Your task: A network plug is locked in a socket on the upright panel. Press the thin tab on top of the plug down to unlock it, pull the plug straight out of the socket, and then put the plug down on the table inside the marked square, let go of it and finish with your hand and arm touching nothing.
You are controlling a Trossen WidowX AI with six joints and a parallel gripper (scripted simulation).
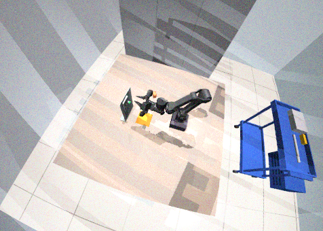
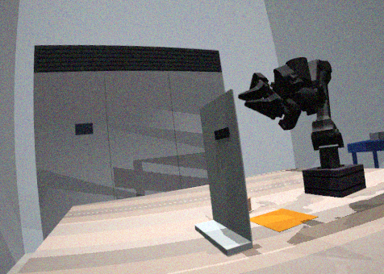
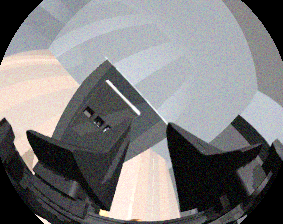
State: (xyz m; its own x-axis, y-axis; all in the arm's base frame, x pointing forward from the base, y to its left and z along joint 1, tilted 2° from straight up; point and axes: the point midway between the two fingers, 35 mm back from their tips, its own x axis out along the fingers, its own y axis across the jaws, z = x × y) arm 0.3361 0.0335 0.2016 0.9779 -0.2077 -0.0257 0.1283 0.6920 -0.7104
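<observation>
Now: the network plug 8 cm below my gripper tip, 6 cm ahead of it and 1 cm to the right of it. Also, from my gripper tip: orange marked square (29 cm below, 7 cm behind, 1 cm to the left); grey panel (16 cm below, 8 cm ahead).
</observation>
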